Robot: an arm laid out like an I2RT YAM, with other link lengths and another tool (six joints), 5 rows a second.
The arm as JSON. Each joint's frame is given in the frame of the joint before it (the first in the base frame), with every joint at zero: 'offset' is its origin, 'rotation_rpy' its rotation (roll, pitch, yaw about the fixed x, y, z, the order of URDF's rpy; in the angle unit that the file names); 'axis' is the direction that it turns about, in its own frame. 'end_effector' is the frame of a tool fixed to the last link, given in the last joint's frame.
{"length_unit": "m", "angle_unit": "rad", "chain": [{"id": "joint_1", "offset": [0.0, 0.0, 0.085], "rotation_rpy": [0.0, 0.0, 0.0], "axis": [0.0, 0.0, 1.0]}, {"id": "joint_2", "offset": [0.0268, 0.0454, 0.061], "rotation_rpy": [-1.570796, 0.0, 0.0], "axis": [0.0, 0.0, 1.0]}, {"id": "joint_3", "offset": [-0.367, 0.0, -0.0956], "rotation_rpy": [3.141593, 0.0, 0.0], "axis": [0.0, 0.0, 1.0]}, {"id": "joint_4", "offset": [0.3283, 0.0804, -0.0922], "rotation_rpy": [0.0, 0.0, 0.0], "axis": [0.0, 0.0, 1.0]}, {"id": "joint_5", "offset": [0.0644, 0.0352, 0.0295], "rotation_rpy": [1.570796, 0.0, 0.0], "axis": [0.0, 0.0, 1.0]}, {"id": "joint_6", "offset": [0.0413, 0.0, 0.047], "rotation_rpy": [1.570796, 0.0, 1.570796], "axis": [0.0, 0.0, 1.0]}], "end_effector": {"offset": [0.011, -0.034, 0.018], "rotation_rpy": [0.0, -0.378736, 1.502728]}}
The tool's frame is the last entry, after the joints.
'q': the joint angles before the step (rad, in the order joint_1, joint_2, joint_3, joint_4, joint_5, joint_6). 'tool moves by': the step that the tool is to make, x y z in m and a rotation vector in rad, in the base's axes. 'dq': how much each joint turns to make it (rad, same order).
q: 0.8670, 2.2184, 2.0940, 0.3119, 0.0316, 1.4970
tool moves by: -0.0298, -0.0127, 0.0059, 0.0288, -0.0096, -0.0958
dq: 0.0320, -0.0853, -0.1300, 0.0745, 0.1274, -0.0151
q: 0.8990, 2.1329, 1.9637, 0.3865, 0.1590, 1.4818
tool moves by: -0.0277, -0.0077, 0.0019, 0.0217, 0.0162, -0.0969
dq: 0.0362, -0.0582, -0.0837, 0.0338, 0.1355, -0.0039
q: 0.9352, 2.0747, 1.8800, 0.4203, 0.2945, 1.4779
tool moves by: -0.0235, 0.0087, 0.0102, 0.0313, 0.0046, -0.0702
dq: 0.0452, -0.0046, 0.0187, 0.0019, 0.1173, -0.0065
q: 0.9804, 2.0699, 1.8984, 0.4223, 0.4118, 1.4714
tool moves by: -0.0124, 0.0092, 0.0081, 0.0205, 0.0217, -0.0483
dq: 0.0286, 0.0162, 0.0530, -0.0360, 0.0818, 0.0104
